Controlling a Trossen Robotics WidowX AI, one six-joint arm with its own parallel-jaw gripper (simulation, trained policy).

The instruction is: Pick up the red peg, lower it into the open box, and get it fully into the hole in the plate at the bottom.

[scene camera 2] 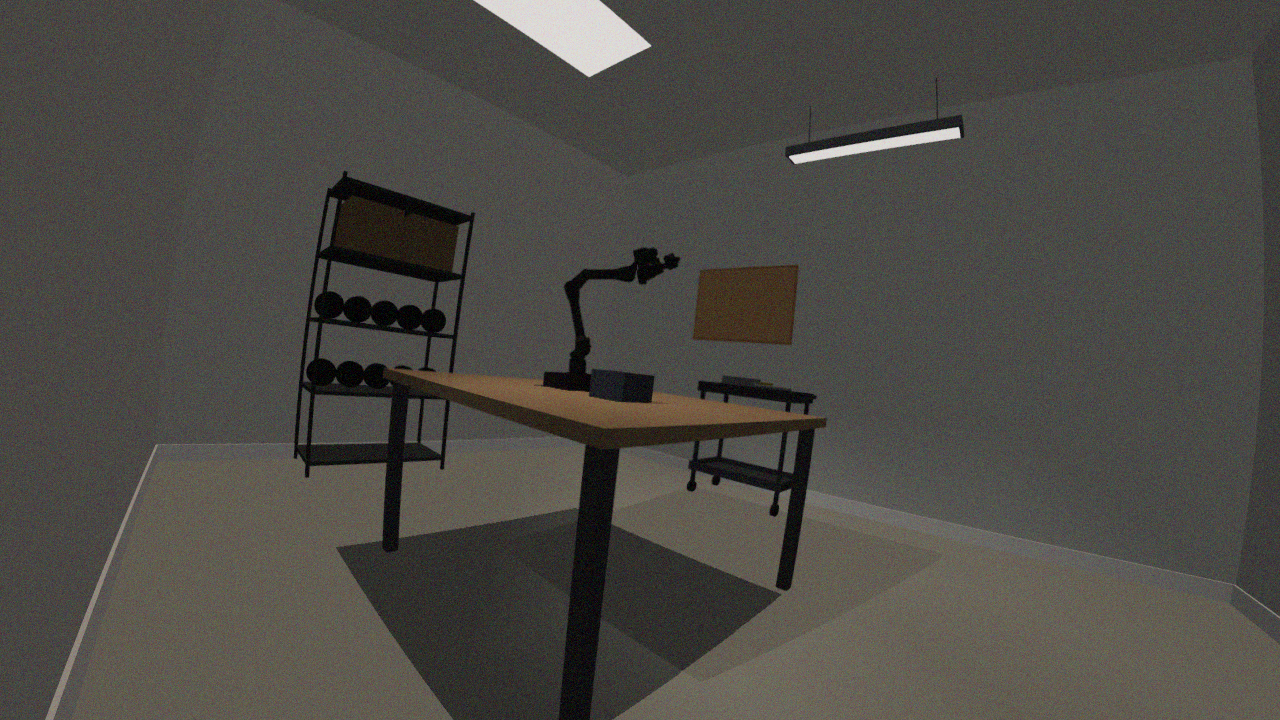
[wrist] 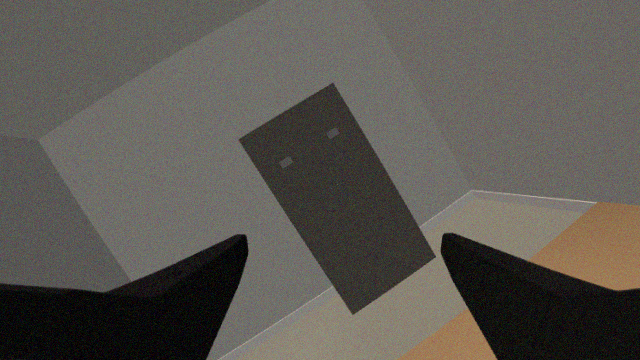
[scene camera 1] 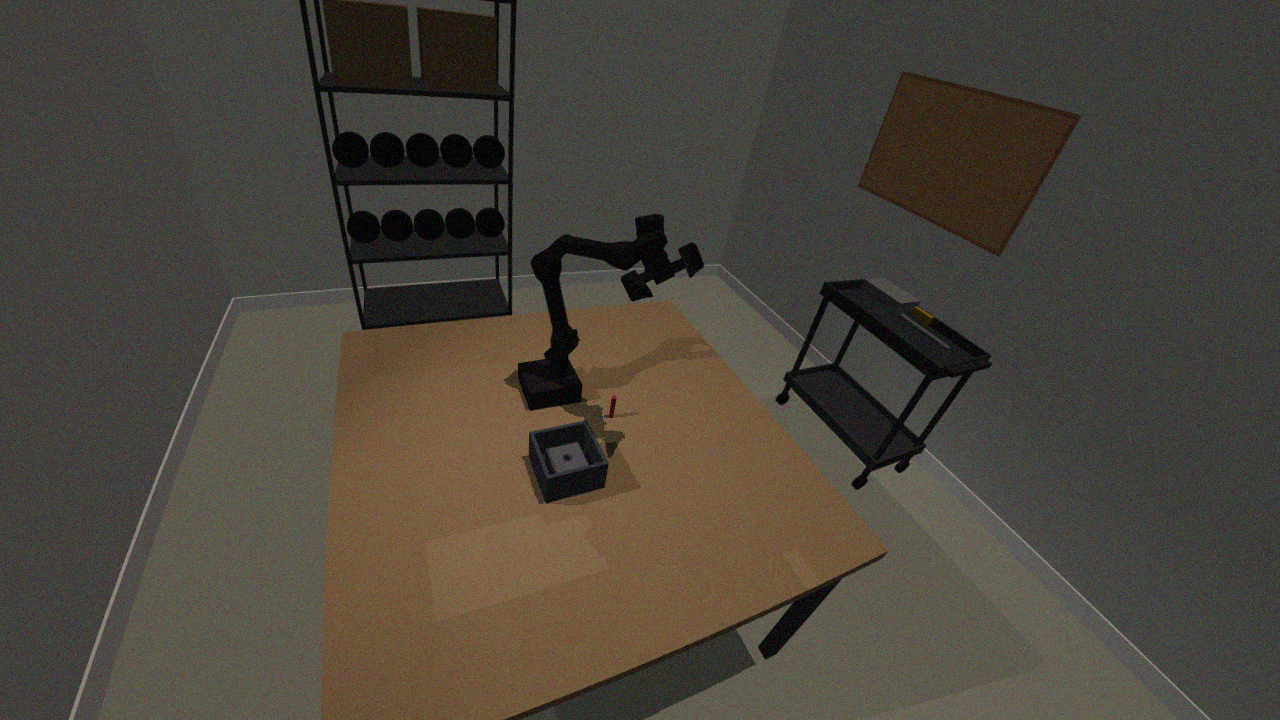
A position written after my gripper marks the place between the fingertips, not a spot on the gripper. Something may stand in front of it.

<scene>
I see my gripper (scene camera 1: 671, 285), a dark box (scene camera 1: 581, 480) and a light plate (scene camera 1: 565, 457).
The dark box shows as well in scene camera 2 (scene camera 2: 619, 386). My gripper shows as well in scene camera 2 (scene camera 2: 671, 261) and in the wrist view (wrist: 344, 243). The wrist view misses the dark box: it is out of frame. Scene camera 2 misses the light plate, which is hidden by the dark box.
</scene>
